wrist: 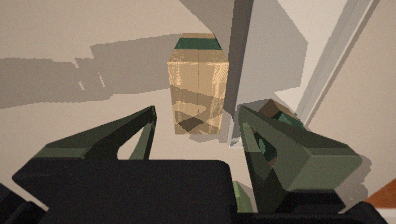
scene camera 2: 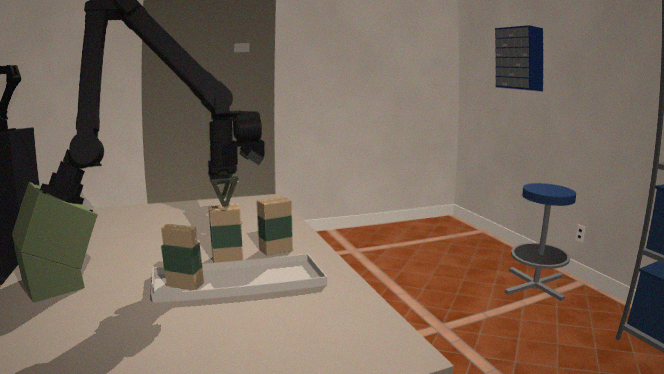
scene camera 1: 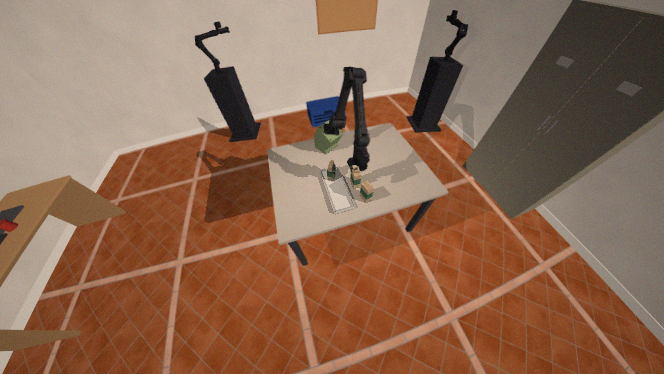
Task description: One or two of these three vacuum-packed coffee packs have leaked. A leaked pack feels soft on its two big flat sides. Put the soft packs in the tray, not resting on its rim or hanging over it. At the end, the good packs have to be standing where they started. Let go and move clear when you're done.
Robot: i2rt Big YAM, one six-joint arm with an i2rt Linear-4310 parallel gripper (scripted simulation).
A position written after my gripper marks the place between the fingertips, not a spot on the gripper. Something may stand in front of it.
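Scene camera 2 shows a white tray (scene camera 2: pixel 255 273) and my gripper (scene camera 2: pixel 223 202). In the wrist view, my gripper (wrist: pixel 197 111) and the tray (wrist: pixel 288 58) are both visible. Scene camera 1 shows the tray (scene camera 1: pixel 338 193).
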